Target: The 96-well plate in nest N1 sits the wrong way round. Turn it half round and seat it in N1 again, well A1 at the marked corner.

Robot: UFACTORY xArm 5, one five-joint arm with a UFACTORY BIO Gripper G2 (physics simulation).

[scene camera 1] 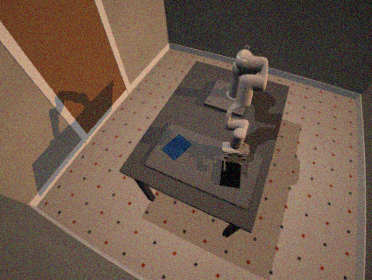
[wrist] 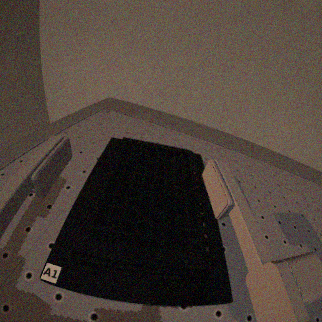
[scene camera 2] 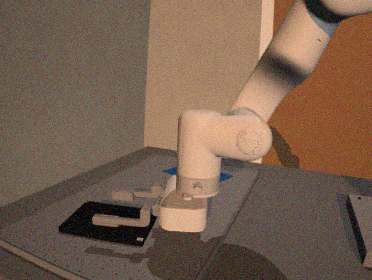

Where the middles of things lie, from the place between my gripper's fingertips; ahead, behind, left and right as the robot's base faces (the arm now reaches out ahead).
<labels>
My hand is 3 cm above the black 96-well plate point(scene camera 2: 83, 217) and 2 cm to the left of it. Round my hand: black nest N1 point(scene camera 2: 116, 237) (4 cm below, 2 cm to the right).
</labels>
